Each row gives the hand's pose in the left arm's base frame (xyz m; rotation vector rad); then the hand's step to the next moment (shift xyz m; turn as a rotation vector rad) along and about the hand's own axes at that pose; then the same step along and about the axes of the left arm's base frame.
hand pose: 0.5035 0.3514 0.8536 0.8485 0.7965 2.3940
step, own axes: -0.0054 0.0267 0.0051 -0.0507 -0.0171 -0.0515
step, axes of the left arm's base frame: 0.0009 -0.0205 0.0186 0.0043 -0.0365 -0.0646
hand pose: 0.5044 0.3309 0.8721 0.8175 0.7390 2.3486
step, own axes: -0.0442 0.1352 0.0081 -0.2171 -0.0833 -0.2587
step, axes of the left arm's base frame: -0.0061 -0.1207 0.0754 -0.0044 -0.1611 -0.3083
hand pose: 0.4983 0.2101 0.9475 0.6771 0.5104 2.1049
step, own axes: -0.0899 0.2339 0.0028 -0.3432 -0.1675 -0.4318
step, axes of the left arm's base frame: -0.0939 -0.2044 0.1104 0.0003 -0.2372 -0.5254
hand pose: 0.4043 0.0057 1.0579 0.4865 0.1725 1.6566
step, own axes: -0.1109 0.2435 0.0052 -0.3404 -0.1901 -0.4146
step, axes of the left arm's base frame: -0.2113 -0.1460 0.0752 0.0276 -0.2338 -0.5181
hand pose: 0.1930 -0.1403 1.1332 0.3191 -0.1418 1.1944
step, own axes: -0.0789 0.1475 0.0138 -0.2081 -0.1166 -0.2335
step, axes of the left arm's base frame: -0.1650 -0.0259 0.0162 0.0185 -0.1494 -0.2979
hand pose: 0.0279 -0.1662 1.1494 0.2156 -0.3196 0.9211
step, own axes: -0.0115 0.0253 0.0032 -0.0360 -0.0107 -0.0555
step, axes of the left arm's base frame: -0.0275 0.0053 0.0000 -0.0018 -0.0155 -0.0652
